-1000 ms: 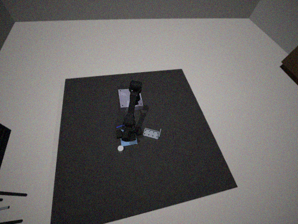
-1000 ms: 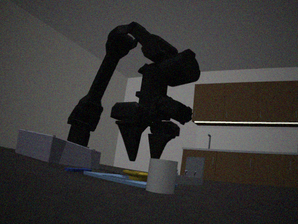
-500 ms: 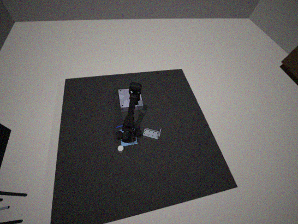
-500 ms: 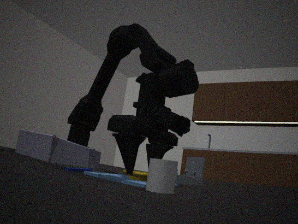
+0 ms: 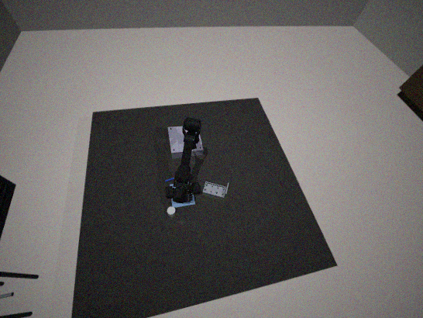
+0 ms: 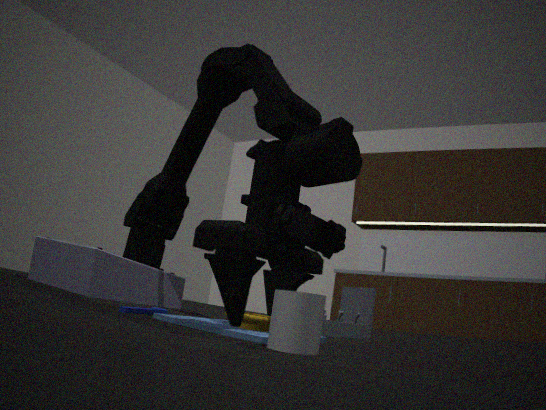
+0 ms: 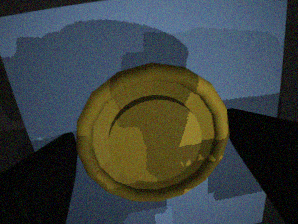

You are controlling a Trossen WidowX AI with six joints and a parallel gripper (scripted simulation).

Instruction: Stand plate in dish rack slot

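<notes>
Now: gripper tip 2 cm past the light blue square mat and 1 cm above it. Also, from my gripper tip: white cup 9 cm to the right, 8 cm ahead, 2 cm above; blue spoon 13 cm behind, 3 cm to the right; yellow plate 1 cm above.
</notes>
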